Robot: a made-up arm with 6 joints.
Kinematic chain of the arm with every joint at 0, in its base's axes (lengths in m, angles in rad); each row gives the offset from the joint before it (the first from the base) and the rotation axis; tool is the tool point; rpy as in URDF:
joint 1: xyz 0 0 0.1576 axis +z
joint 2: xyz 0 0 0 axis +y
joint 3: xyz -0.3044 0 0.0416 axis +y
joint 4: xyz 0.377 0 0.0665 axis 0.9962 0 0.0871
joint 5: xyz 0 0 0 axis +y
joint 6: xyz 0.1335 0 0.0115 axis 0.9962 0 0.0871
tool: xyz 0 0 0 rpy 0 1.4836 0
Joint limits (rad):
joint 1: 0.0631..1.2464
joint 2: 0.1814..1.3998
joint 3: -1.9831..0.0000
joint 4: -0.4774..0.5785
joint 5: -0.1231..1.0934
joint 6: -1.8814..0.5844
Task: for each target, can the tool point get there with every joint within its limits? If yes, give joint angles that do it. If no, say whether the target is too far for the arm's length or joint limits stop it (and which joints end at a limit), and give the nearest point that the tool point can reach.
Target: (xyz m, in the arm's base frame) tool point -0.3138 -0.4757 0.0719
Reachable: no: joint limits stop it (at a limit: joint 1, joint 2, joint 3, joint 4, joint 5) | nearest point 0.0357 -0.0526 0.0181 | short by 0.551 m
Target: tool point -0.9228 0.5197 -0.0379
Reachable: no: too far | nearest point -0.0103 0.1736 0.0513 | short by 0.980 m
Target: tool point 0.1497 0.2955 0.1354
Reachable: yes | joints 1.1040 1.1957 -0.3858 -0.1115 0.0489 -1.4631
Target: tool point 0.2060 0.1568 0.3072
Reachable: yes | joints 0.4979 0.6363 -0.5204 0.4365 0.7680 -0.7260
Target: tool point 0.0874 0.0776 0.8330
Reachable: yes | joints 0.7192 0.8240 -1.6609 0.0643 0.0885 -1.3533
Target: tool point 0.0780 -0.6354 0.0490
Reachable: no: joint limits stop it (at a limit: joint 1, joint 3, joint 4, joint 5) | nearest point 0.0504 -0.0516 0.0223 | short by 0.585 m
